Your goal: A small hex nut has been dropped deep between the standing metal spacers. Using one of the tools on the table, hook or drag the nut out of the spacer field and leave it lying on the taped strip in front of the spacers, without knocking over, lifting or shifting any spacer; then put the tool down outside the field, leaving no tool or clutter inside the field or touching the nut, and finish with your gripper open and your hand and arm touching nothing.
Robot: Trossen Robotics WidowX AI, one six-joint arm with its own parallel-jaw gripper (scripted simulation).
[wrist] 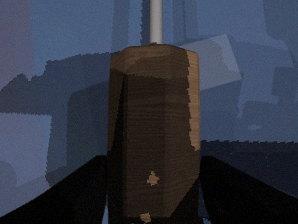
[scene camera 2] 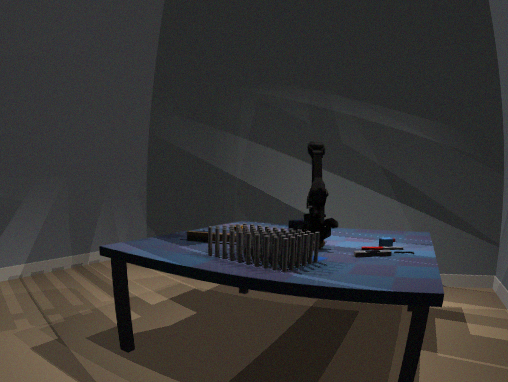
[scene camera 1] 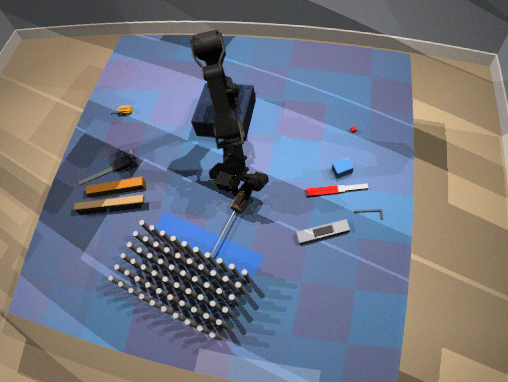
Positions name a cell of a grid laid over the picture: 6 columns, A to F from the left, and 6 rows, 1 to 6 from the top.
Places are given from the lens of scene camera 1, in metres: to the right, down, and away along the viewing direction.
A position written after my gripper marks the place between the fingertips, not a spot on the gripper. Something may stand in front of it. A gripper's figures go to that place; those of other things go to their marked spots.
my gripper (scene camera 1: C4): -0.04, 0.02, 1.26
orange bar (scene camera 1: B3): -0.53, -0.01, 1.31
tan wooden bar (scene camera 1: B4): -0.54, 0.05, 1.27
blue taped strip (scene camera 1: C4): -0.18, 0.14, 1.24
The marked spots on the orange bar and the blue taped strip are 0.39 m apart.
